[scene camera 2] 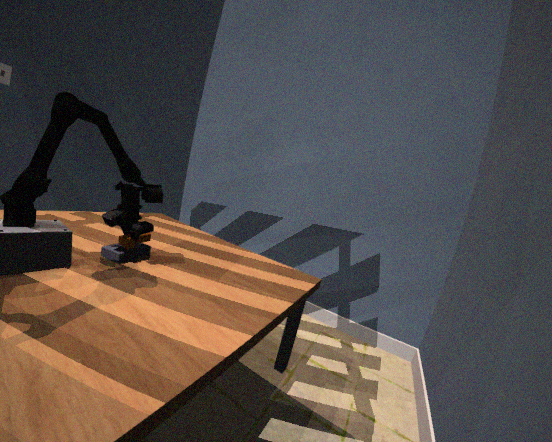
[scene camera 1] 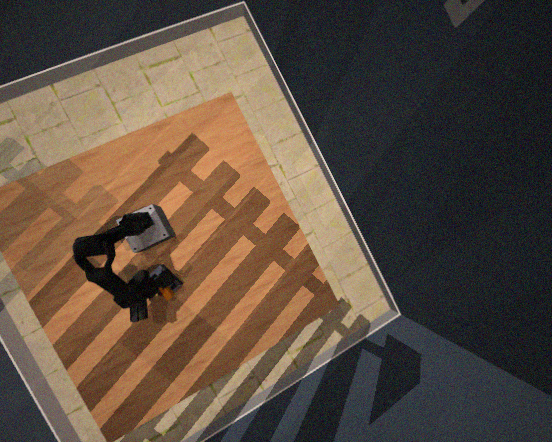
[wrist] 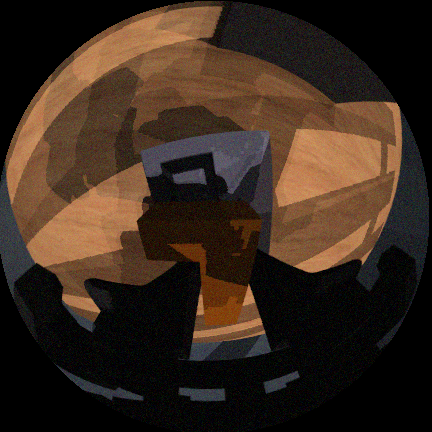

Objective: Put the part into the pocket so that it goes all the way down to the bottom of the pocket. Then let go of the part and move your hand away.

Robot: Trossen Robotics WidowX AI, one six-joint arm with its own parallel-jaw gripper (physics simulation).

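Pixels of known places: gripper, fingertip midpoint: [scene camera 2: 130, 242] [scene camera 1: 163, 284] [wrist: 221, 249]; arm's base at its link origin: [scene camera 2: 18, 224] [scene camera 1: 144, 221].
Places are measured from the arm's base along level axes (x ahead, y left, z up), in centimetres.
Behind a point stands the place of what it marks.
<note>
The orange part [scene camera 1: 166, 293] @(x 34.0, y -5.6, z -2.4 cm) [scene camera 2: 127, 242] @(x 26.8, y -11.0, z -3.7 cm) [wrist: 200, 232] @(x 27.0, y -8.4, z -3.1 cm) looks L-shaped from the wrist. My gripper [scene camera 2: 134, 235] @(x 30.0, y -6.3, z -5.6 cm) [wrist: 221, 249] @(x 30.0, y -6.3, z -5.6 cm) points down and is shut on the part, with a black finger on each side of its stem. The grey block with the pocket [scene camera 1: 161, 271] @(x 23.9, y -5.3, z -6.9 cm) [scene camera 2: 116, 254] @(x 23.4, y -11.6, z -7.5 cm) [wrist: 245, 145] @(x 22.5, y -6.1, z -6.9 cm) is on the table. The part is at or slightly above the block's top; I cannot tell whether they touch. In the wrist view, dark shapes show on the block beyond the part's far edge. The part and shadow hide much of the pocket, and its bottom does not show.
The wooden table [scene camera 1: 215, 280] @(x 39.7, y 14.7, z -10.5 cm) [scene camera 2: 200, 320] @(x 28.1, y -51.7, z -10.5 cm) has strong striped shadows. The arm's grey base box [scene camera 1: 162, 232] @(x 8.0, y 4.9, z -0.3 cm) [scene camera 2: 37, 250] @(x 3.5, y -9.9, z -4.7 cm) stands on it, to the left of the block in scene camera 2. The table's edge shows at the right there.
</note>
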